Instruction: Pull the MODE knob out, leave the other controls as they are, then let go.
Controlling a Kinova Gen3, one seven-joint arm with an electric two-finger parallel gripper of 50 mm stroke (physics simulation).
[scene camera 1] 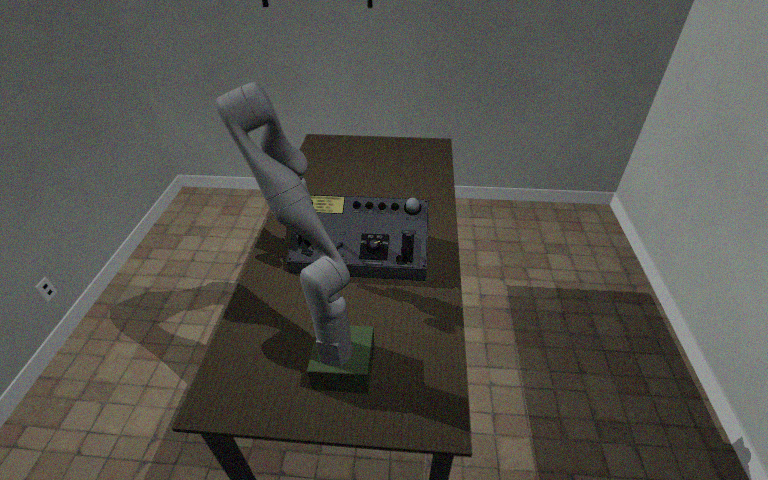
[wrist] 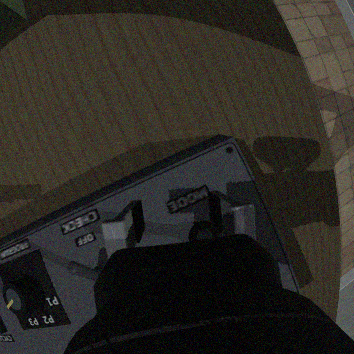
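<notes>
The MODE knob is a dark round shape in the wrist view, just below the MODE label and partly hidden by the black gripper body. My gripper is open and empty above the panel. The knob shows between the two fingers in this view, nearer the right one; the height gap cannot be told. The CHECK switch lies left of the left finger, and the PROGRAM dial is farther left. In the scene view the arm hides most of the gripper and the MODE area.
The panel stands on a brown table. It also bears a black slider, a row of dark buttons, a pale round knob and a yellow label. The arm stands on a green base.
</notes>
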